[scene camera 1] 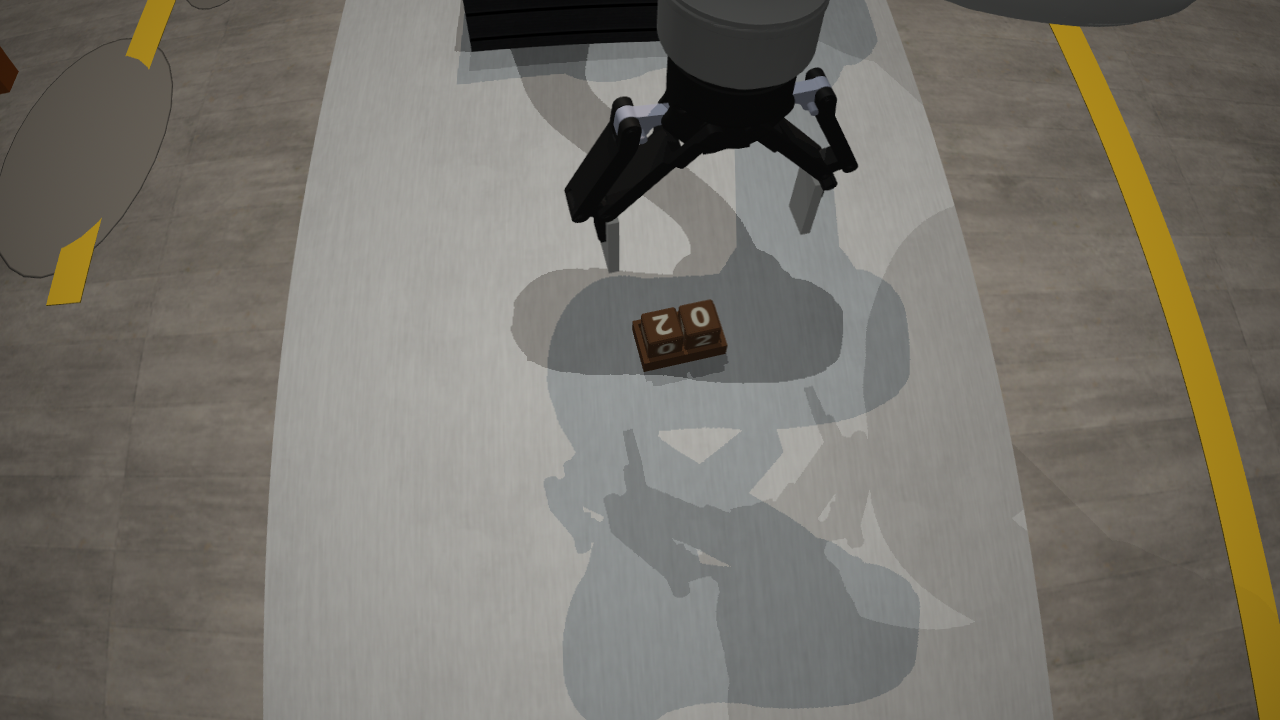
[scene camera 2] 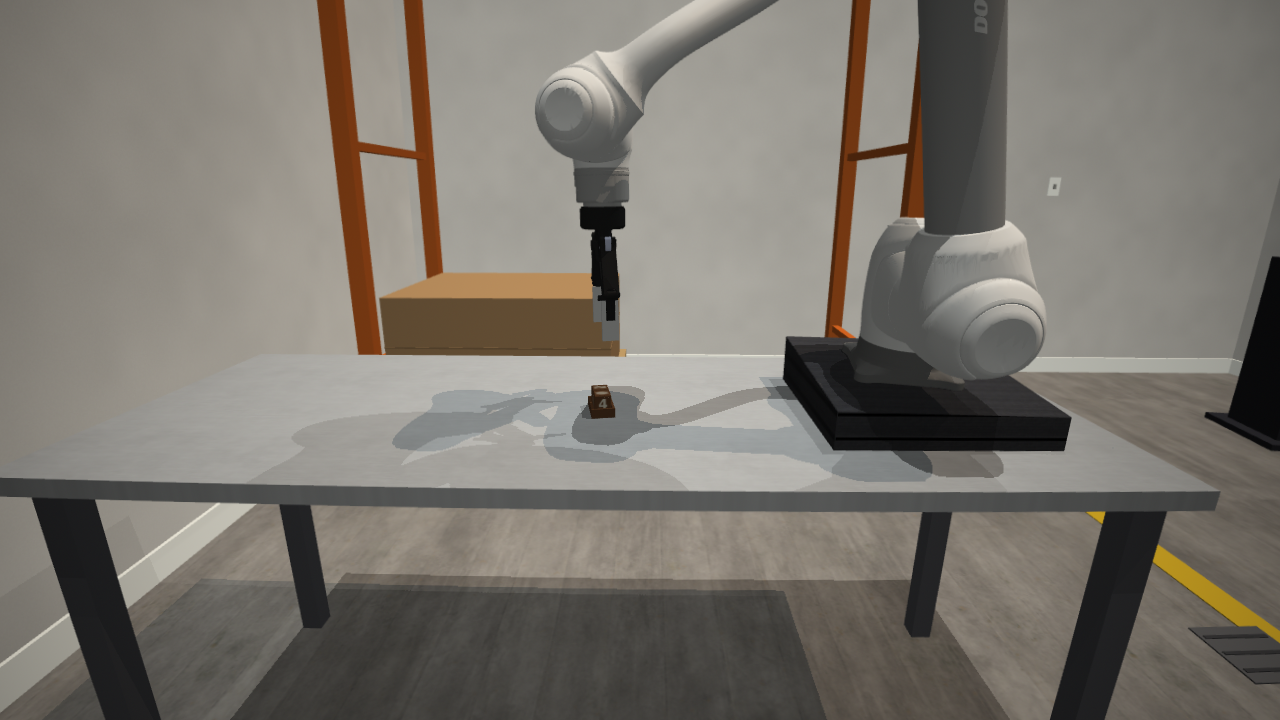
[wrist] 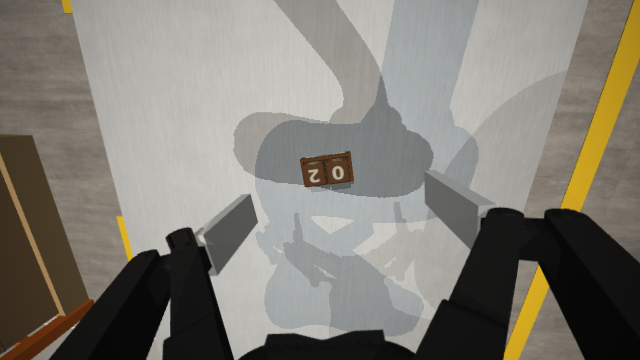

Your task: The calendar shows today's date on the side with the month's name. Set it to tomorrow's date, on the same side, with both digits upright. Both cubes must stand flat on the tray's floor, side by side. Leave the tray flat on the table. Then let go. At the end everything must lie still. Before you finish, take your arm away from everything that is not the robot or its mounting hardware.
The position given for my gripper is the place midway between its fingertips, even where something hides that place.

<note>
I see my gripper [scene camera 1: 707, 236] and a brown calendar tray [scene camera 1: 684, 356].
My gripper shows as well in scene camera 2 [scene camera 2: 605, 330] and in the wrist view [wrist: 335, 198].
</note>
